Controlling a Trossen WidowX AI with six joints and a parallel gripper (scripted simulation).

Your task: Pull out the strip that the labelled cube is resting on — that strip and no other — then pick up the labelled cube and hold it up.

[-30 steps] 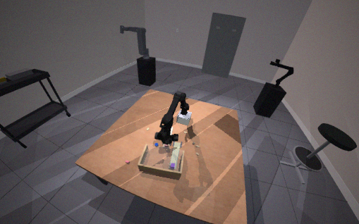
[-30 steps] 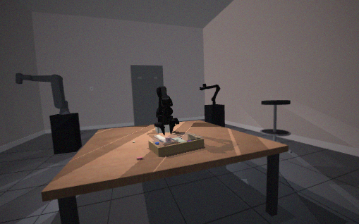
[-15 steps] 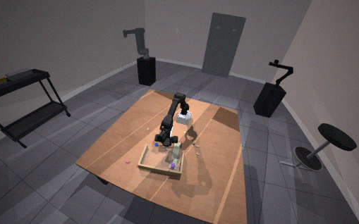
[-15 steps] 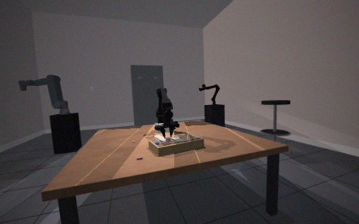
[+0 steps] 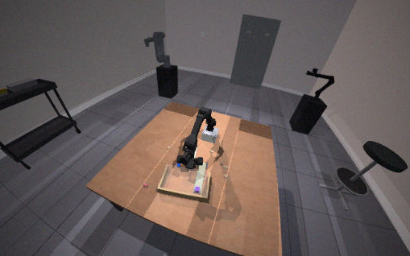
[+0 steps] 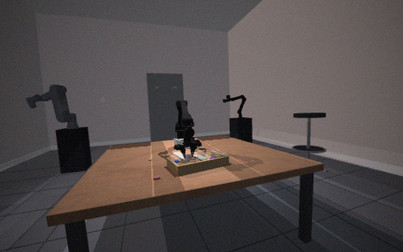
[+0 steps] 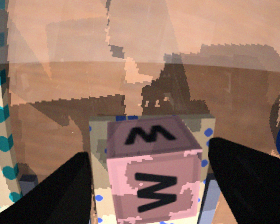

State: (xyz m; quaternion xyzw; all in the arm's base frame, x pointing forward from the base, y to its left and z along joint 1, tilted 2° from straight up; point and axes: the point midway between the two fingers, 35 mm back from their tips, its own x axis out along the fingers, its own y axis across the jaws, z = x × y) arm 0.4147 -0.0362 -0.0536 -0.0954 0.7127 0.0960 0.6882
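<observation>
The blue cube lies 10 mm ahead of my gripper tip, 90 mm to the right of it and 10 mm below it. From my gripper tip the other things lie so: pink piece: 250 mm ahead, 230 mm to the right, 10 mm below.
</observation>
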